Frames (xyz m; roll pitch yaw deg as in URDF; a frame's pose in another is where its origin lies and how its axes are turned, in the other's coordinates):
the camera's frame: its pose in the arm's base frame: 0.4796 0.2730 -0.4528 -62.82 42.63 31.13
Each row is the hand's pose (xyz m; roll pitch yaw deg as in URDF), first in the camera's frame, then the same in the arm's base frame.
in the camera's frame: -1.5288 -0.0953 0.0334 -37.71 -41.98 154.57
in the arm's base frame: -0.4181 -0.2853 0.6562 50.43 -28.07 154.03
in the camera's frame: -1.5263 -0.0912 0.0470 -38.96 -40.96 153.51
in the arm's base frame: -0.4223 -0.2715 0.6564 47.96 -27.23 155.15
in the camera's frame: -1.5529 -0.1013 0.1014 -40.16 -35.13 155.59
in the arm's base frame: -0.4420 -0.2323 0.6993 44.91 -28.46 161.85
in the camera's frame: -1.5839 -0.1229 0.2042 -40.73 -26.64 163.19
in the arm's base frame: -0.4654 -0.1511 0.7690 42.71 -34.13 172.49
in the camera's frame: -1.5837 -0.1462 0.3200 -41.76 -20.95 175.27
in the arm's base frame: -0.4703 -0.0462 0.8230 40.85 -44.43 -178.52
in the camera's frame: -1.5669 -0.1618 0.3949 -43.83 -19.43 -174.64
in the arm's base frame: -0.4626 0.0280 0.8470 39.17 -53.64 -174.42
